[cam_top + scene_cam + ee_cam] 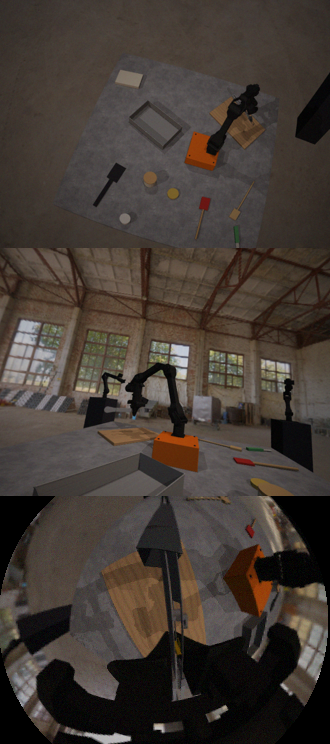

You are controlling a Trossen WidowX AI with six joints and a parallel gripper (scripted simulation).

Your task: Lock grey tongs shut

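The wooden board is 120 mm below my gripper tip and 10 mm behind it. Round my gripper tip: red spatula (720 mm to the left, 120 mm below, 50 mm ahead); then roasting tin (520 mm ahead, 250 mm to the left, 100 mm below); then cream block (840 mm ahead, 110 mm below, 50 mm to the right).
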